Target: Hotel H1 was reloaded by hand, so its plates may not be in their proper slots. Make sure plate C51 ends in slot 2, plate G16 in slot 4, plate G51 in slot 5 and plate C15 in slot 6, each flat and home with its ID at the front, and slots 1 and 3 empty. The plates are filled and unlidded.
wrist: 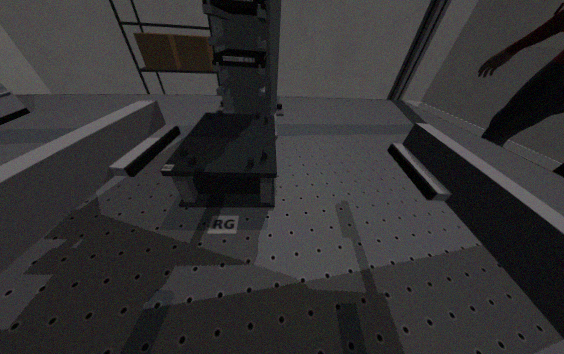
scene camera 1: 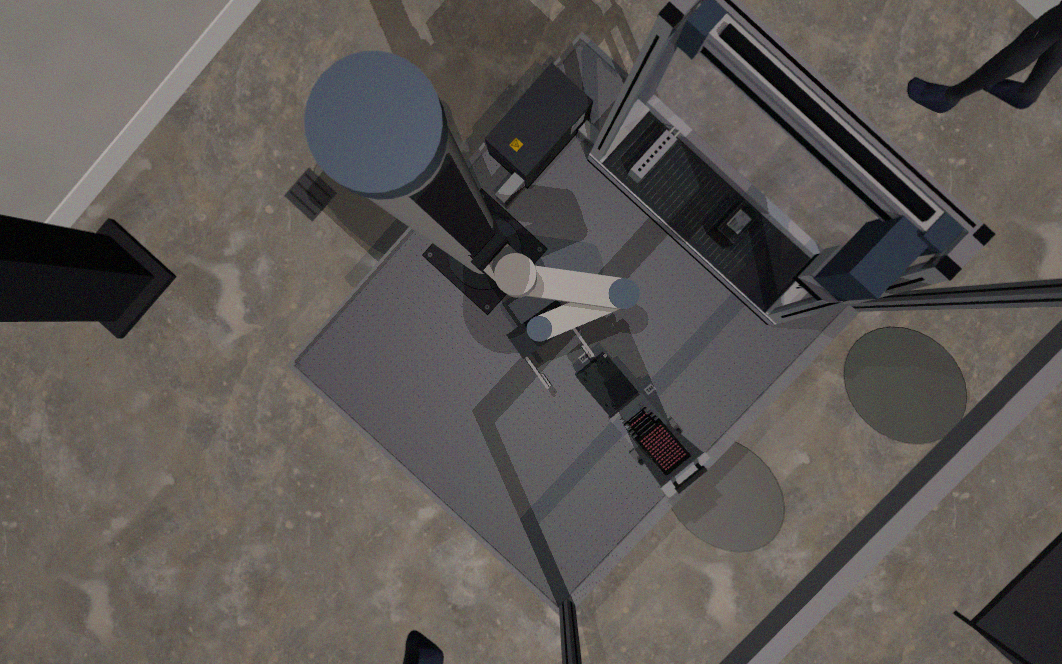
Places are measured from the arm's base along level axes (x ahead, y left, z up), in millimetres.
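Pixels of known places: gripper, fingertip midpoint: (wrist: pixel 286 126) (scene camera 1: pixel 570 372).
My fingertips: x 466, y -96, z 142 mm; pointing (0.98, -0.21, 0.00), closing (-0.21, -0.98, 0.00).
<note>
Ahead of a thing's pixels: the offset from my fingertips to its top centre. "pt": to the spot under its first point. Level surfaces: height alone.
Hotel H1 (scene camera 1: pixel 687 472) (wrist: pixel 274 60) is a grey tower behind the low black stand in the wrist view. A dark plate with a pale front label {dx +294, dy +26, dz +14 mm} (wrist: pixel 239 59) sits level in it. Part of another dark plate {pt dx +230, dy +32, dz +71 mm} (wrist: pixel 235 6) shows higher up at the image top. I cannot read either ID, and the upper slots are cut off. From above, a plate with red wells {dx +294, dy +26, dz +156 mm} (scene camera 1: pixel 661 447) shows at the hotel. My gripper (scene camera 1: pixel 561 359) (wrist: pixel 286 126) is open and empty, with its fingers wide apart. It is short of the stand and away from the hotel.
The low black stand (scene camera 1: pixel 606 383) (wrist: pixel 225 142) is between my gripper and the hotel, behind an RG label {pt dx +17, dy +61, dz -128 mm} (wrist: pixel 223 224). A framed enclosure with a dark deck (scene camera 1: pixel 704 219) and a black box {pt dx -578, dy +495, dz -14 mm} (scene camera 1: pixel 540 121) stand on the perforated table {dz -129 mm} (scene camera 1: pixel 407 375). A person's legs (scene camera 1: pixel 978 74) show beyond the enclosure.
</note>
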